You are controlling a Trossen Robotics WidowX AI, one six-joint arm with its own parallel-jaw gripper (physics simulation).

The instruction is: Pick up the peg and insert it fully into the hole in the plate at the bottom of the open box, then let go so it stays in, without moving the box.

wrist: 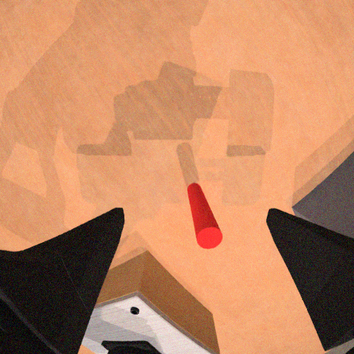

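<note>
The red peg (pixel 204 215) stands upright on the wooden table top, its bright round top end toward the camera. My gripper (pixel 197 215) is open and empty. Its two black fingers show at the left and right of the wrist view, and in the picture the peg appears between their tips, a little right of the middle, touching neither. The gripper seems to be above the peg. Part of the grey box (pixel 327 192) shows at the right edge, partly behind the right finger. Its inside, the plate and the hole do not show.
A brown block with a silver metal top (pixel 165 325) and a small dark screw hole stands at the bottom left, near the peg, partly hidden by the left finger. A black part sits on its top. The arm's shadow falls across the table top (pixel 300 50).
</note>
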